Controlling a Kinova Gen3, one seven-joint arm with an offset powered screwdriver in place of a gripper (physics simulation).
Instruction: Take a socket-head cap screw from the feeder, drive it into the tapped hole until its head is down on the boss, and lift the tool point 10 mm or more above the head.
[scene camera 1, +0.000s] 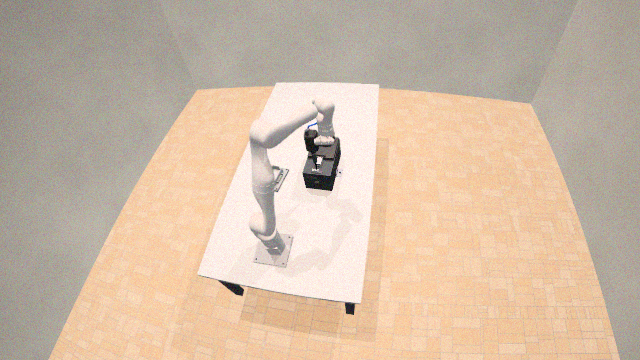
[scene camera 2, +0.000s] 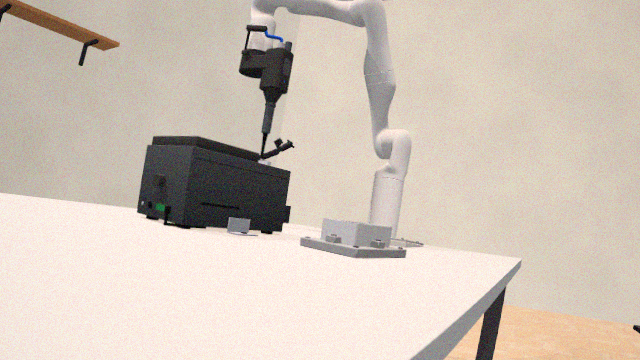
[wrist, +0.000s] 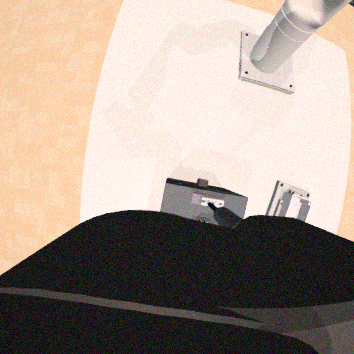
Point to a black screw feeder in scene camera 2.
261, 198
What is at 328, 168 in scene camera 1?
A black screw feeder.
